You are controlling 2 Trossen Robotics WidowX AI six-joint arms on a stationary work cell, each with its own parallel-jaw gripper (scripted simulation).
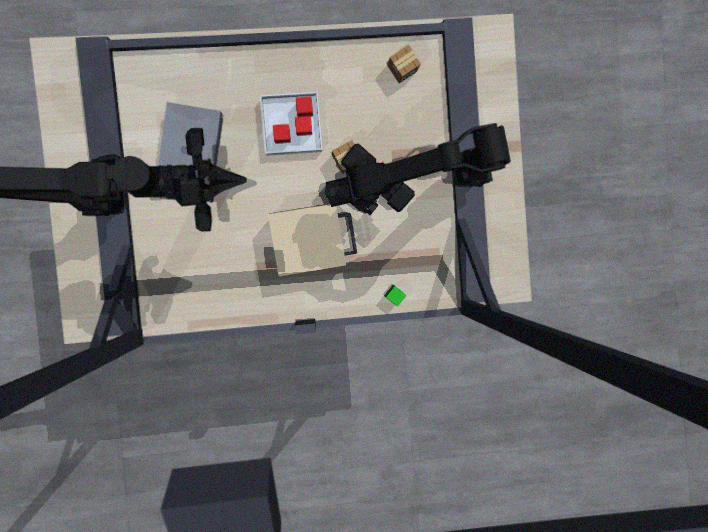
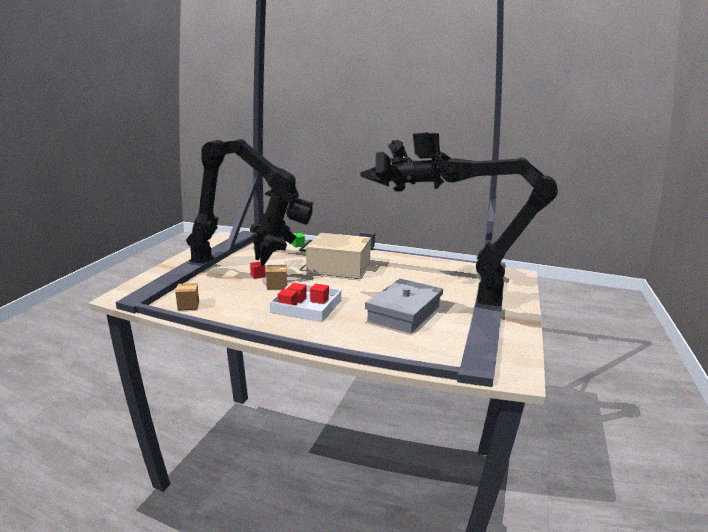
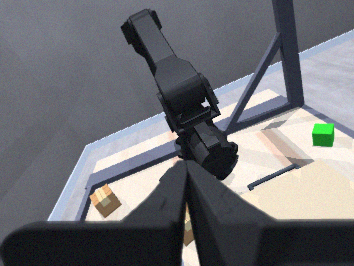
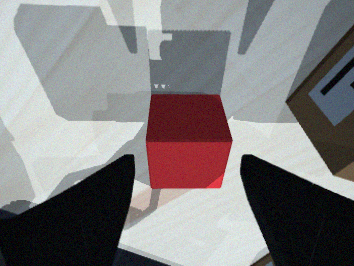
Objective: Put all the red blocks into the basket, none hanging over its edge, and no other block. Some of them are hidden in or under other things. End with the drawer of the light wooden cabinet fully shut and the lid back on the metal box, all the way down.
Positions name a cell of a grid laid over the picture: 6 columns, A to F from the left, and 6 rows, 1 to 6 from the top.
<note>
I see my left gripper (image 1: C3), my right gripper (image 2: C3), a grey metal lid (image 1: B2), a white basket (image 1: C2), a red block (image 4: D4), a light wooden cabinet (image 1: C3) and a metal box (image 2: D4).
The grey metal lid is seen too in image 2 (image 2: D4). The white basket shows as well in image 2 (image 2: C4). The light wooden cabinet is seen too in image 2 (image 2: C3). Image 3 does not show the grey metal lid: it is out of frame. Image 4 does not show the grey metal lid: it is out of frame.
</note>
